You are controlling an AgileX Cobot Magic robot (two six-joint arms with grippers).
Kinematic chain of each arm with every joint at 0, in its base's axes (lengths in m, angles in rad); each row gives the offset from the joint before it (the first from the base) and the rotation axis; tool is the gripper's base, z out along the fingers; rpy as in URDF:
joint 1: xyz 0 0 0.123 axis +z
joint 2: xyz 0 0 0 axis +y
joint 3: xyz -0.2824 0 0.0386 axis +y
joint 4: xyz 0.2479 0 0.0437 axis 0.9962 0 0.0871
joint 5: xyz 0 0 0 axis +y
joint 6: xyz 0.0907 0 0.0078 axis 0.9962 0 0.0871
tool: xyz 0 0 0 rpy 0 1.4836 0
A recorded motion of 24 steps. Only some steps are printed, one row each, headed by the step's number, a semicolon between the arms.
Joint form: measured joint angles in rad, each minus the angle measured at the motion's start. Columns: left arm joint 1, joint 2, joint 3, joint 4, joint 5, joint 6; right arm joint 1, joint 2, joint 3, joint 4, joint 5, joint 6.
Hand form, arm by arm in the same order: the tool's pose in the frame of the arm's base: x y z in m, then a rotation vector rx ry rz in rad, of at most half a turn. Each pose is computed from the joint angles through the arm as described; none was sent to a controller.
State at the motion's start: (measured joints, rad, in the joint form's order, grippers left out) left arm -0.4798 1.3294 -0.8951 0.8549 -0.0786 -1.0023; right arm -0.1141 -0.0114 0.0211 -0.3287 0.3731 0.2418
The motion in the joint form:
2: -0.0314 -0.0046 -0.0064 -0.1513 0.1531 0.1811; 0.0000 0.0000 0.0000 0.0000 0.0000 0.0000
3: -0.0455 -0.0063 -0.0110 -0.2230 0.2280 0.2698; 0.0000 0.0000 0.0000 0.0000 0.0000 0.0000
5: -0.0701 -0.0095 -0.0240 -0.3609 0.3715 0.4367; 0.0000 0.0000 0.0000 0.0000 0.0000 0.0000
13: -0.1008 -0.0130 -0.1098 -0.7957 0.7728 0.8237; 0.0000 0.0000 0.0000 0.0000 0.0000 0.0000
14: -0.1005 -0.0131 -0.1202 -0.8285 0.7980 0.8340; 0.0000 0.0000 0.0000 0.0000 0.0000 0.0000
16: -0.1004 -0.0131 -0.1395 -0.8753 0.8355 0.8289; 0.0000 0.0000 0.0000 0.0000 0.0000 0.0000
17: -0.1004 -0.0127 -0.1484 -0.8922 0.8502 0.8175; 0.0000 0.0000 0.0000 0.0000 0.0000 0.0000
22: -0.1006 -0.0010 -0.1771 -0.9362 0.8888 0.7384; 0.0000 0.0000 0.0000 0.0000 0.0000 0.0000
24: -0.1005 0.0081 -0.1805 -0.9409 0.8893 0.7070; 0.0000 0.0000 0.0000 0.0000 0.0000 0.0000
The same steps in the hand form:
2: 0.2609 -0.1412 0.3094 0.3547 1.9492 -0.3647; 0.0508 -0.0166 0.1748 0.1272 1.8482 -0.2343
3: 0.2585 -0.1405 0.3062 0.3682 1.9999 -0.3105; 0.0508 -0.0166 0.1748 0.1272 1.8482 -0.2343
5: 0.2523 -0.1400 0.3007 0.4111 2.1067 -0.2272; 0.0508 -0.0166 0.1748 0.1272 1.8482 -0.2343
13: 0.2283 -0.1457 0.2993 0.5402 2.4463 -0.2520; 0.0508 -0.0166 0.1748 0.1272 1.8482 -0.2343
14: 0.2267 -0.1467 0.3011 0.5341 2.4687 -0.2766; 0.0508 -0.0166 0.1748 0.1272 1.8482 -0.2343
16: 0.2245 -0.1487 0.3049 0.5029 2.5035 -0.3229; 0.0508 -0.0166 0.1748 0.1272 1.8482 -0.2343
17: 0.2238 -0.1495 0.3067 0.4803 2.5185 -0.3439; 0.0508 -0.0166 0.1748 0.1272 1.8482 -0.2343
22: 0.2239 -0.1532 0.3104 0.3610 2.5765 -0.4150; 0.0508 -0.0166 0.1748 0.1272 1.8482 -0.2343
24: 0.2254 -0.1546 0.3090 0.3185 2.5925 -0.4285; 0.0508 -0.0166 0.1748 0.1272 1.8482 -0.2343

